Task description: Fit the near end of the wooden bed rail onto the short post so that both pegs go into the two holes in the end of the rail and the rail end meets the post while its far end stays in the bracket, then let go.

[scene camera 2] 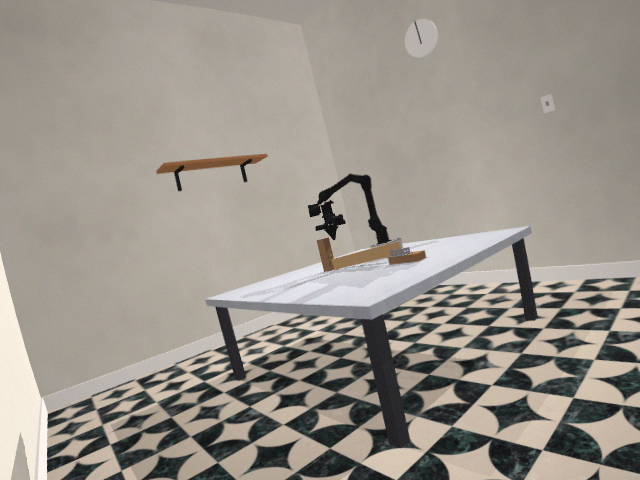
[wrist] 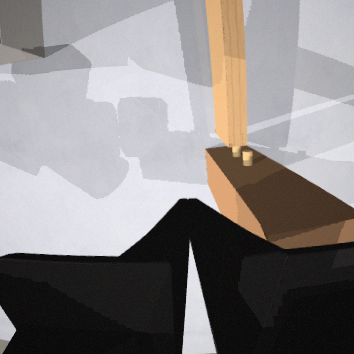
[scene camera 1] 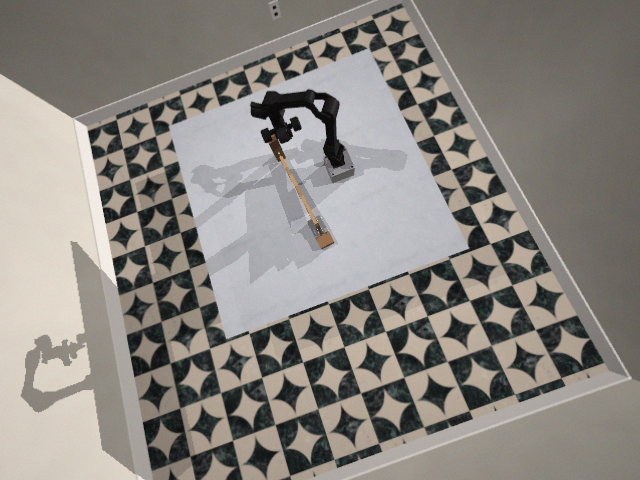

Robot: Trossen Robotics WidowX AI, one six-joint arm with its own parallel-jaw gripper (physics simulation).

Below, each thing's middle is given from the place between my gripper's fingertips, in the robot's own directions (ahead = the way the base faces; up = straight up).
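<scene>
You'd find the wooden bed rail (scene camera 2: pixel 383 251) 11 cm below my hand, and it's also 23 cm to the left of the hand and 2 cm ahead of it.
</scene>
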